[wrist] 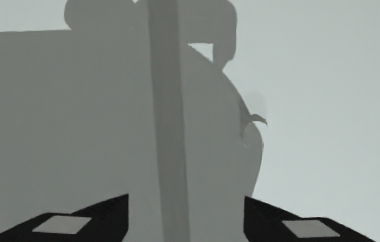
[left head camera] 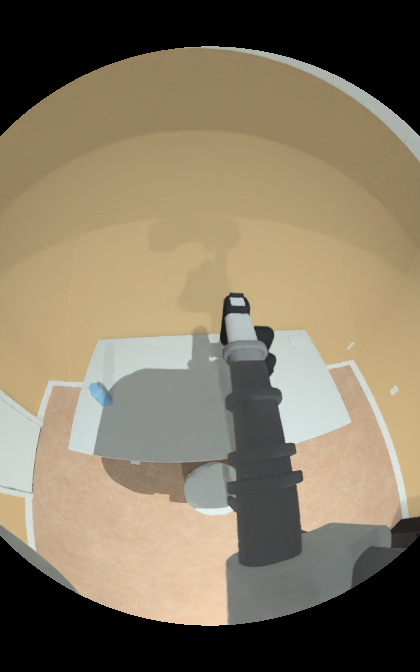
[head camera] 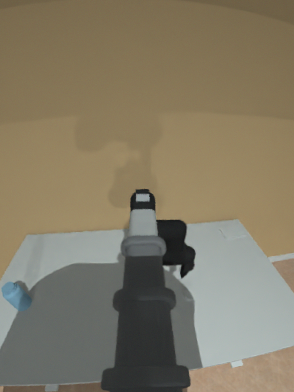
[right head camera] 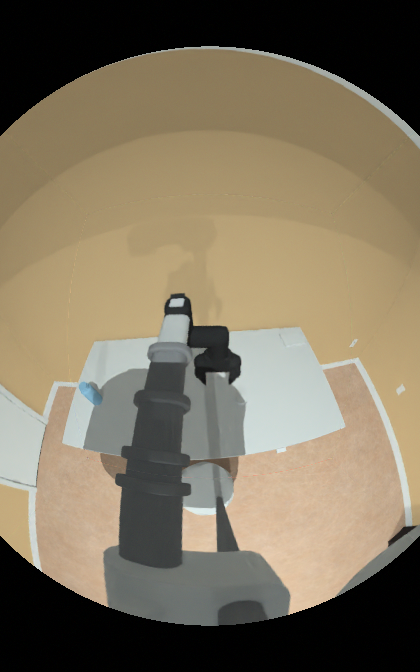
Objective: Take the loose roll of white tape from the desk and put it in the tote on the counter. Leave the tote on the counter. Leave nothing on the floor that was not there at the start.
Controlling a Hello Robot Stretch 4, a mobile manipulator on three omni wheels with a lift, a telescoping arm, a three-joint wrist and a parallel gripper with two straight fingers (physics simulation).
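Places are measured from the robot's base along level axes (x ahead, y left, z up), in centimetres.
Where they show: gripper, fingertip midpoint: [wrist: 186,213] [head camera: 169,275].
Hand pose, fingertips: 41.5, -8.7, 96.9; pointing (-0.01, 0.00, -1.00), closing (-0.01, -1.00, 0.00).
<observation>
Each offset is from my fingertips to the top centre of the thing, as dx, dy, dz. Level surfaces: height alone.
My gripper [right head camera: 217,380] [wrist: 186,213] is open and empty, above the white desk @(dz -27.6) [head camera: 240,310] [left head camera: 310,405] [right head camera: 295,400] [wrist: 325,150]. In the head view, my arm and wrist hide part of it. A pale, low-contrast round shape [wrist: 254,107], which looks like the roll of white tape, lies on the desk at the edge of the shadow, ahead and right of the fingertips in the wrist view. Its outline is faint. In the right head view, a faint edge shows just right of the gripper. The tote and the counter do not show in these views.
A blue bottle @(+0.9, +66.1, -11.1) [head camera: 16,296] [left head camera: 101,395] [right head camera: 90,393] is at the desk's left side. A thin, flat white item @(+44.8, -51.5, -26.7) [head camera: 232,233] [left head camera: 298,342] [right head camera: 291,337] lies at its back right corner. A round pale seat [left head camera: 210,490] [right head camera: 207,490] stands at the front edge. The tan wall is behind the desk.
</observation>
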